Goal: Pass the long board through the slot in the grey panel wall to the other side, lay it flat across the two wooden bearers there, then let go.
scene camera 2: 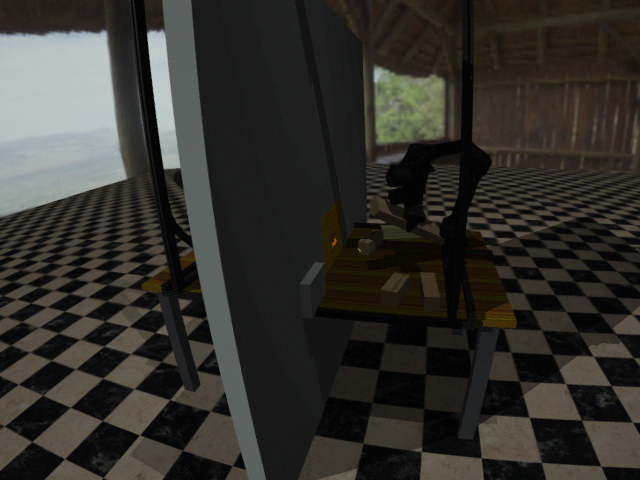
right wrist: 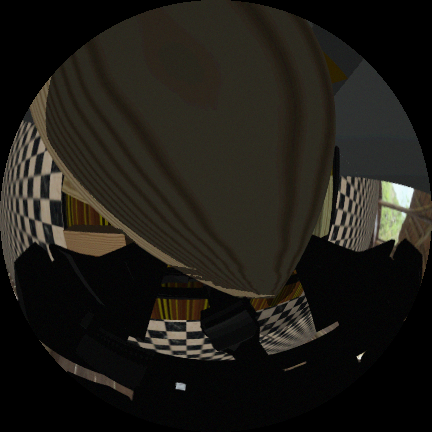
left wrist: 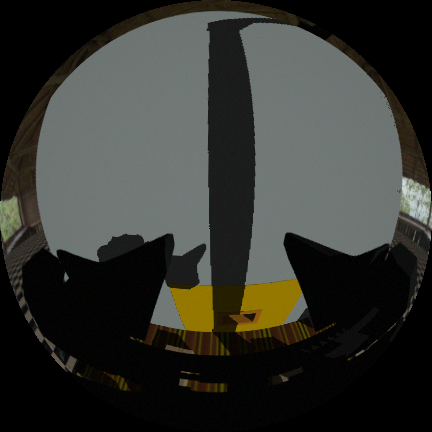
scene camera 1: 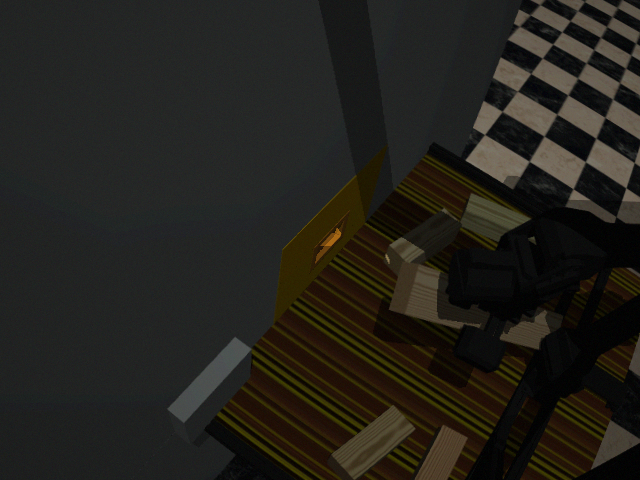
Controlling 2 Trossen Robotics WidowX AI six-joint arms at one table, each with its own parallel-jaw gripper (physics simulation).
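Frame: origin at the left arm's base, x ahead, y left, z up, level; metres.
Seen in the pictures: left gripper, fingertip midpoint: (left wrist: pixel 230 239); right gripper, fingertip midpoint: (scene camera 2: pixel 406 225) (scene camera 1: pixel 476 314); right arm's base, link origin: (scene camera 1: pixel 542 385).
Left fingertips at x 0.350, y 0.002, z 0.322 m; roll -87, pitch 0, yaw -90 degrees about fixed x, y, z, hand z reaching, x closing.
Observation:
Pixels of each thing's middle, then the offset from my left fingertips to it. "spot": a spot on its surface instead.
- long board, body centre: (right wrist: pixel 239 258) (scene camera 1: pixel 488 313) (scene camera 2: pixel 411 222) 0.409 m ahead, 0.050 m right, 0.174 m down
- slot, surface spot: (scene camera 1: pixel 329 242) (scene camera 2: pixel 333 244) spot: 0.128 m ahead, 0.023 m right, 0.279 m down
- wooden block, body centre: (scene camera 1: pixel 423 242) (scene camera 2: pixel 371 242) 0.248 m ahead, 0.116 m left, 0.317 m down
- greenish block, body centre: (scene camera 1: pixel 502 225) (right wrist: pixel 321 204) (scene camera 2: pixel 400 231) 0.354 m ahead, 0.265 m left, 0.318 m down
- light grey block, surface spot: (scene camera 1: pixel 206 384) spot: 0.150 m ahead, 0.354 m right, 0.241 m down
The long board (scene camera 1: pixel 421 297) (scene camera 2: pixel 385 210) (right wrist: pixel 200 150) is in my right gripper (scene camera 1: pixel 485 315) (right wrist: pixel 230 232), which is shut on it. It is held above the striped table, tilted, with its end nearer the wall higher. That end is apart from the grey panel wall (scene camera 1: pixel 155 155) (scene camera 2: pixel 258 206) (left wrist: pixel 125 125). The slot (scene camera 1: pixel 329 242) (scene camera 2: pixel 333 241) (left wrist: pixel 249 317) is low in the wall's yellow panel. My left gripper (left wrist: pixel 230 239) is open and empty, facing the wall. Pale wooden pieces (left wrist: pixel 204 384) (left wrist: pixel 287 376) show low in the left wrist view, mostly hidden; I cannot tell whether they are the bearers.
A wooden block (scene camera 1: pixel 423 240) (scene camera 2: pixel 368 244) lies between the board and the wall, with a greenish block (scene camera 1: pixel 491 217) beyond it. Two more blocks (scene camera 1: pixel 372 441) (scene camera 1: pixel 442 454) lie near the table's end. A light grey block (scene camera 1: pixel 206 384) (scene camera 2: pixel 312 289) juts from the wall at the table edge.

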